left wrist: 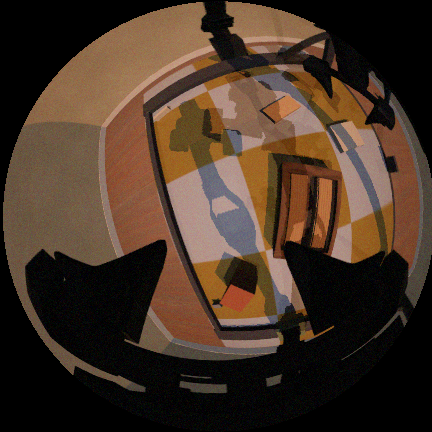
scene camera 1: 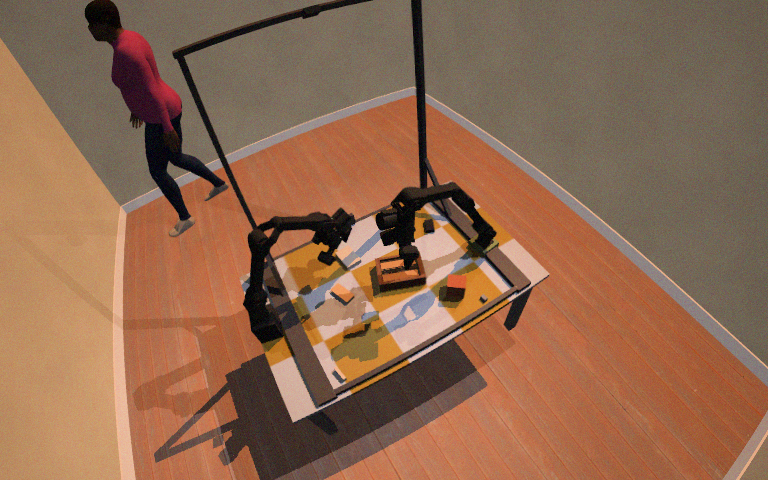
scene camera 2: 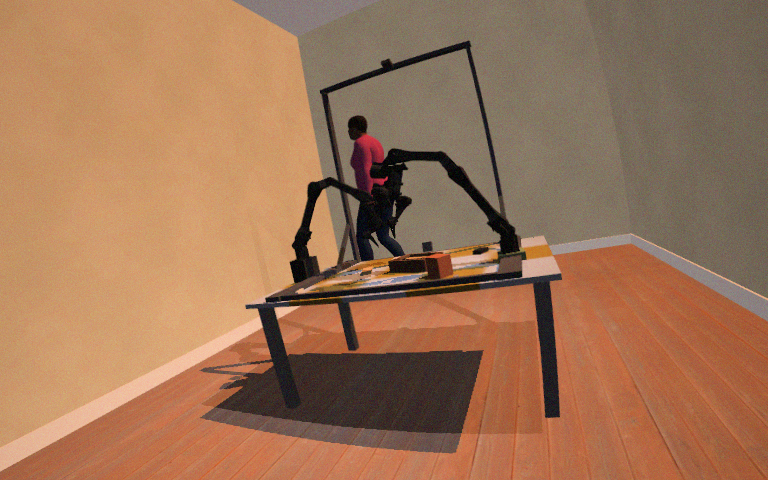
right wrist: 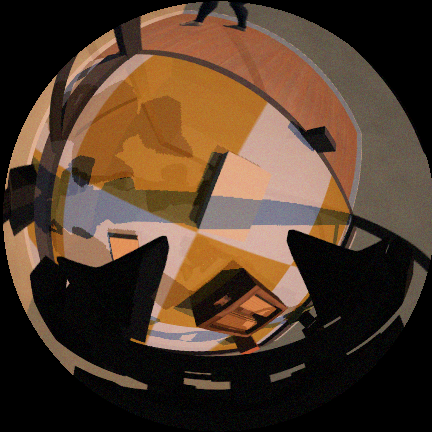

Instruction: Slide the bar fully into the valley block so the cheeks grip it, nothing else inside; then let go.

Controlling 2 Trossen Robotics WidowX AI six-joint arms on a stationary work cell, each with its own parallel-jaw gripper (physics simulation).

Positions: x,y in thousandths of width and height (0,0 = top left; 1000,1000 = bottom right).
Scene:
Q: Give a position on a valley block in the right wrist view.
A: At 557,666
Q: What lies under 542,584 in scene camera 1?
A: A valley block.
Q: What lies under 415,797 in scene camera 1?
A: A raised rail.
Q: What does the right gripper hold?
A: Nothing.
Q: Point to a raised rail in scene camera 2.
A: At 665,557

